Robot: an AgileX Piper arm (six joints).
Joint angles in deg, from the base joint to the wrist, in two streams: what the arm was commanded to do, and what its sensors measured. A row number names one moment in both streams.
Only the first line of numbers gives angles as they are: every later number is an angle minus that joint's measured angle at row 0.
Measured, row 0:
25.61, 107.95, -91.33, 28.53, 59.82, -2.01
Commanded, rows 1 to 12:
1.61, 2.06, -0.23, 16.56, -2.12, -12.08
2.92, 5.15, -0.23, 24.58, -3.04, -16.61
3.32, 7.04, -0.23, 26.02, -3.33, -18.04
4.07, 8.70, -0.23, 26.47, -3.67, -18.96
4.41, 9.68, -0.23, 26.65, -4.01, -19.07
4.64, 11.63, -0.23, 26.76, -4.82, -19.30
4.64, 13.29, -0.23, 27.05, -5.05, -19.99
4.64, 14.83, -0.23, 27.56, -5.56, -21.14
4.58, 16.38, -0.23, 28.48, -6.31, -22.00
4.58, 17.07, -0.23, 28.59, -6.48, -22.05
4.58, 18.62, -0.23, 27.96, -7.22, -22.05
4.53, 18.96, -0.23, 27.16, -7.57, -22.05
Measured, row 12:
4.58, 18.44, 0.00, 27.45, -6.99, -21.02
